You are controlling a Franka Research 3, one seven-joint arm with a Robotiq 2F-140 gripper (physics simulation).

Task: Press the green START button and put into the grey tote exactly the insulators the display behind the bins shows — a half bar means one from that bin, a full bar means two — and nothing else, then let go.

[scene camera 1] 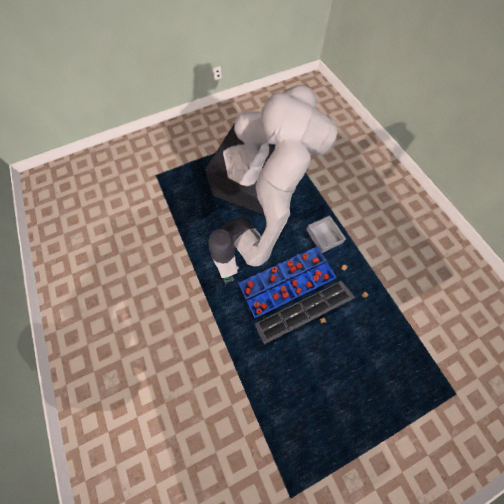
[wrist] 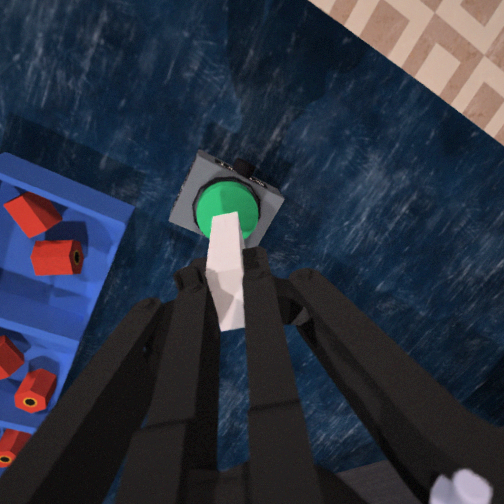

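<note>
The green START button (wrist: 226, 207) sits in a small grey box (wrist: 226, 200) on the dark blue mat, left of the bins. My gripper (wrist: 226, 222) is shut and empty, its white fingertips over the button's green cap, touching or just above it. In the scene view the gripper (scene camera 1: 227, 272) hangs at the left end of the blue bins (scene camera 1: 287, 282), which hold red insulators (wrist: 56, 256). The dark display panel (scene camera 1: 305, 311) lies in front of the bins and its bars are not readable. The grey tote (scene camera 1: 326, 233) stands at the right end of the bins and looks empty.
Three small orange pieces (scene camera 1: 345, 268) lie loose on the mat right of and below the display. The robot's dark base (scene camera 1: 232, 175) stands at the mat's far end. Patterned tile floor (wrist: 440, 55) surrounds the mat.
</note>
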